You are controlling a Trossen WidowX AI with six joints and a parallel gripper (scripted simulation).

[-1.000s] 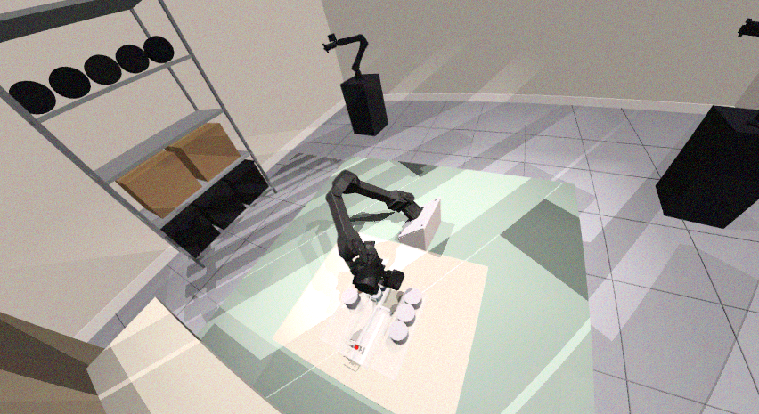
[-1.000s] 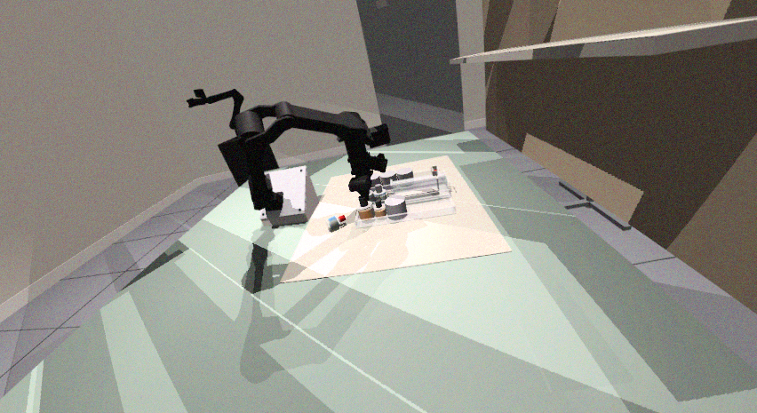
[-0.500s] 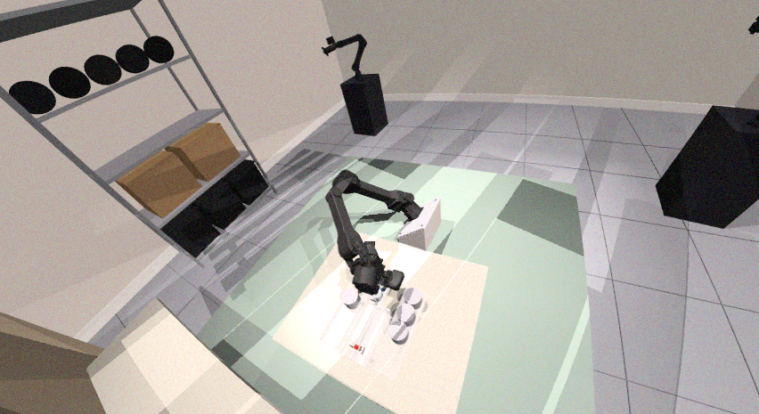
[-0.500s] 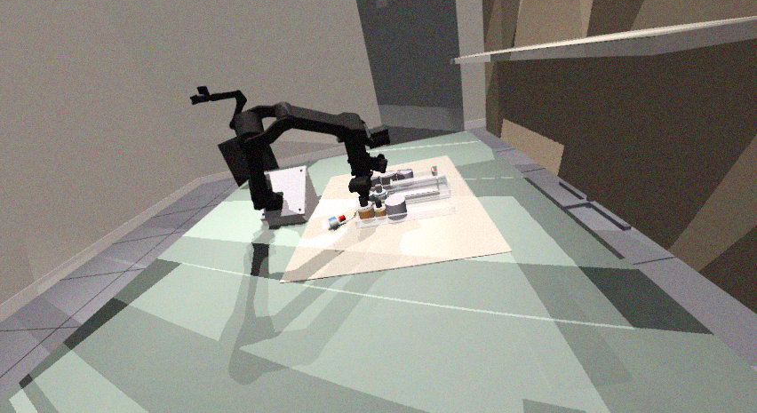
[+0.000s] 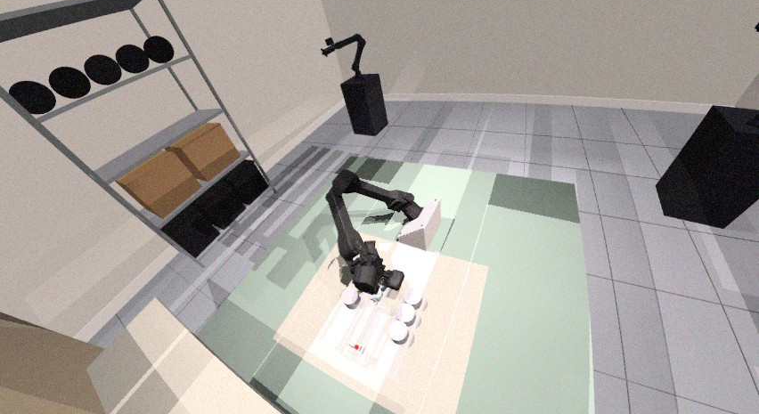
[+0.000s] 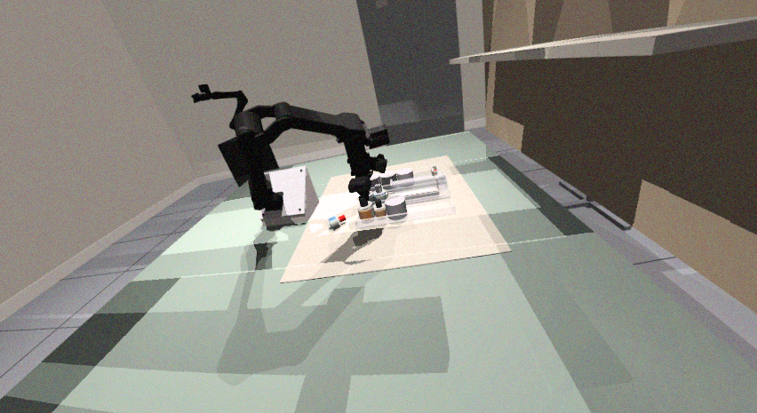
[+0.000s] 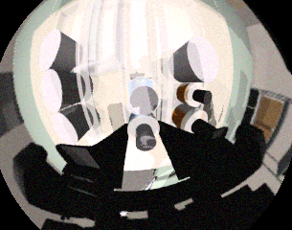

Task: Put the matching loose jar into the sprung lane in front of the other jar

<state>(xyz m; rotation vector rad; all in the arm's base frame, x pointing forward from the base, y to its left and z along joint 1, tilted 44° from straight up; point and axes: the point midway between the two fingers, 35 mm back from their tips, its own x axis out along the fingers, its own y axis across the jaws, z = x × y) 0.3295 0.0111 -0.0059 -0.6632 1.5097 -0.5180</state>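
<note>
The clear sprung lane is 14 cm ahead of my gripper tip, 4 cm to the left of it and 2 cm below it. Also, from my gripper tip: red-marked part: 22 cm ahead, 6 cm to the left, 4 cm above.
</note>
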